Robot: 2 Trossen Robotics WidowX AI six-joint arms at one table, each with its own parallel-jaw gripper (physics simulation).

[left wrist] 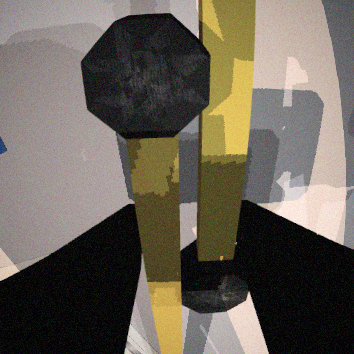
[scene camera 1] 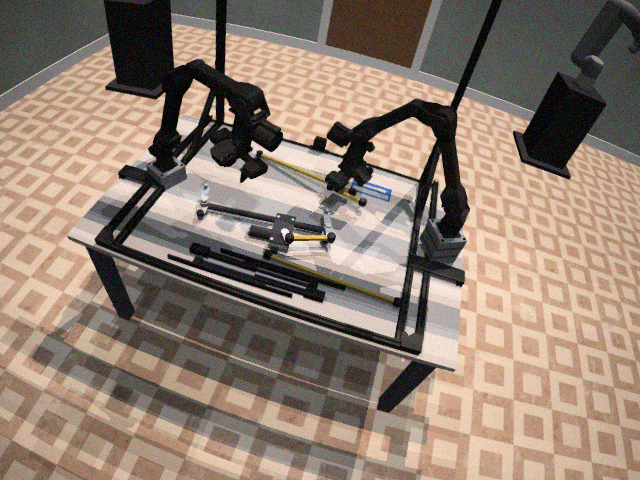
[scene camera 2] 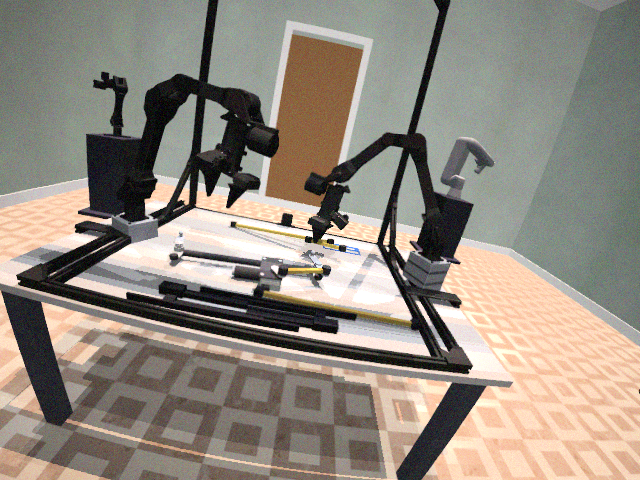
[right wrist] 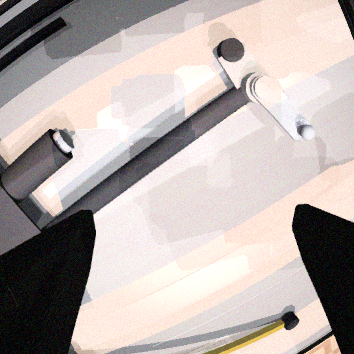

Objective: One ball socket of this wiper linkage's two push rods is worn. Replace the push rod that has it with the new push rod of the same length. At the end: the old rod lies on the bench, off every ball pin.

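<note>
The wiper linkage lies mid-table: a dark tube point(scene camera 1: 242, 213) point(scene camera 2: 218, 257) point(right wrist: 168, 140), a motor plate point(scene camera 1: 284, 224) and a short yellow rod point(scene camera 1: 309, 237) point(scene camera 2: 304, 270) fitted on its right. The white lever point(scene camera 1: 204, 196) point(right wrist: 281, 105) at the tube's left end shows a bare ball pin point(right wrist: 306, 130). A long yellow rod point(scene camera 1: 332, 278) point(scene camera 2: 337, 309) lies in front. My left gripper point(scene camera 1: 339, 183) point(scene camera 2: 315, 236) is shut on another long yellow push rod point(scene camera 1: 294, 168) point(scene camera 2: 270, 230) at the back, a little above the bench. Its wrist view shows two yellow rods point(left wrist: 154, 211) point(left wrist: 225, 140) side by side. My right gripper point(scene camera 1: 239, 164) point(scene camera 2: 221, 196) point(right wrist: 196, 220) is open, high above the lever.
A blue label point(scene camera 1: 375, 190) point(scene camera 2: 349, 249) lies just behind the left gripper. A small black block point(scene camera 1: 319, 143) point(scene camera 2: 287, 219) sits at the back edge. Several black bars point(scene camera 1: 256, 278) point(scene camera 2: 247, 310) lie along the front. A black frame rail point(scene camera 1: 409, 281) borders the table.
</note>
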